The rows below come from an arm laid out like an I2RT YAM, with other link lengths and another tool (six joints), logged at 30 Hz.
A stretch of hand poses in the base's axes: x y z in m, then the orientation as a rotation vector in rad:
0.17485, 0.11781, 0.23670, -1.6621, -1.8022, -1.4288
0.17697, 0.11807, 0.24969, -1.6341, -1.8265, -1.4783
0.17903, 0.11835, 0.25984, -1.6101, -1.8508, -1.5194
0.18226, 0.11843, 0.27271, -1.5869, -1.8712, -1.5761
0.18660, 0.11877, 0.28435, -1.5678, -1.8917, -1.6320
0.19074, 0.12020, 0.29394, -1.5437, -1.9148, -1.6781
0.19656, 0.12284, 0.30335, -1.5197, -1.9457, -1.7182
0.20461, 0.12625, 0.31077, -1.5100, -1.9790, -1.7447
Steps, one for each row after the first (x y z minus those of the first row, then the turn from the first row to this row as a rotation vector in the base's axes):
0.00212, 0.00026, 0.01299, 0.0032, -0.0460, 0.0057
0.00418, 0.00054, 0.02314, 0.0027, -0.0862, 0.0107
0.00741, 0.00062, 0.03601, 0.0061, -0.1356, 0.0088
0.01175, 0.00096, 0.04765, 0.0068, -0.1843, 0.0036
0.01589, 0.00239, 0.05724, 0.0057, -0.2278, 0.0049
0.02171, 0.00503, 0.06665, -0.0022, -0.2706, 0.0084
0.02976, 0.00844, 0.07407, -0.0189, -0.3041, 0.0071

